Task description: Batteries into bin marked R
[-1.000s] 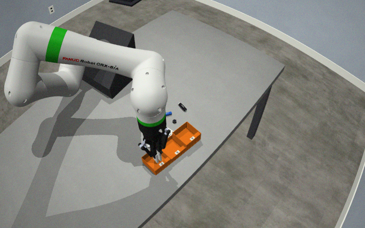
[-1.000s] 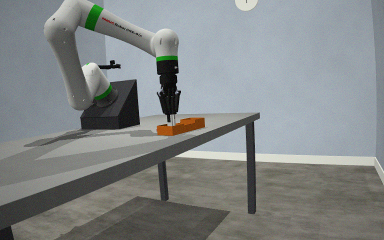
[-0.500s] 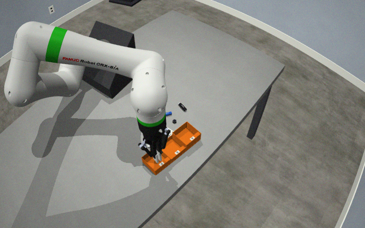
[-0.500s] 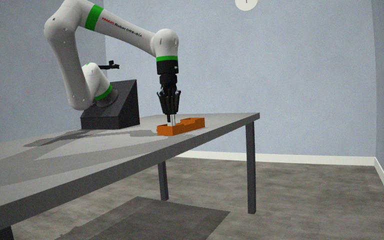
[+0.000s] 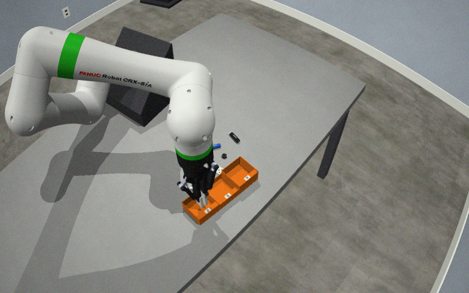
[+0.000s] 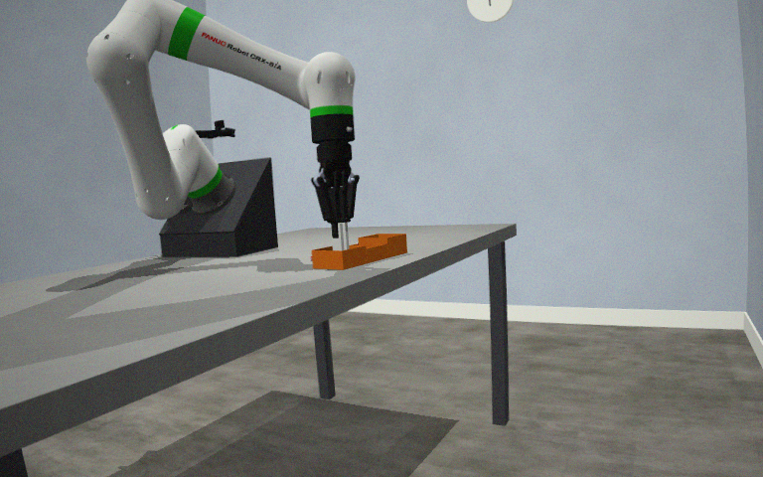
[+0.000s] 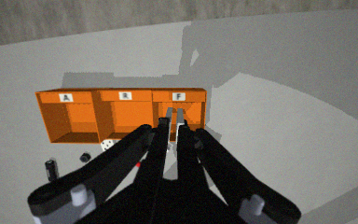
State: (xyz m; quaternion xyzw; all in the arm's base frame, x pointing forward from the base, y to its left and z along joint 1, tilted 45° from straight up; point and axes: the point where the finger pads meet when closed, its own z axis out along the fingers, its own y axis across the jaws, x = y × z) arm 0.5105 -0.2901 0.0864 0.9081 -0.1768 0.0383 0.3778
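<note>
Now: the orange bin 70 mm to the left of my hand, 40 mm below it and 20 mm ahead of it. Also, from my hand: black nut 210 mm to the left, 60 mm below, 50 mm behind; white domino 150 mm to the left, 60 mm below, 40 mm behind; red battery 100 mm behind, 90 mm to the left, 60 mm below.
</note>
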